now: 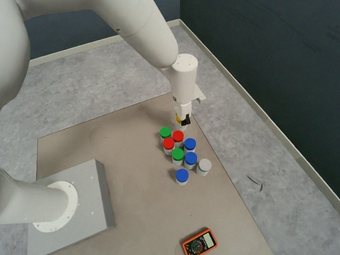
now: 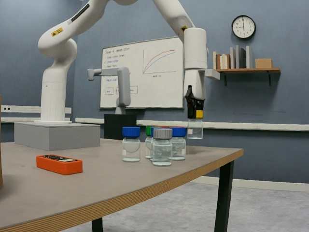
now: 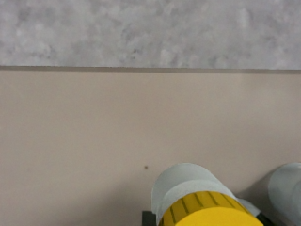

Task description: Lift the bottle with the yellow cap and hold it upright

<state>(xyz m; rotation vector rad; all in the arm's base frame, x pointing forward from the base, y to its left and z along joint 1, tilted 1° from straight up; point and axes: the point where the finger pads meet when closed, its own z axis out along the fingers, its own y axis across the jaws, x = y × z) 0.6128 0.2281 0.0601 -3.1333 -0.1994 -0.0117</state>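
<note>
My hand is 50 mm above the yellow-capped bottle. Round my hand: grey-capped bottle (40 mm ahead, 230 mm to the right, 100 mm below); then orange multimeter (80 mm behind, 510 mm to the right, 140 mm below).
</note>
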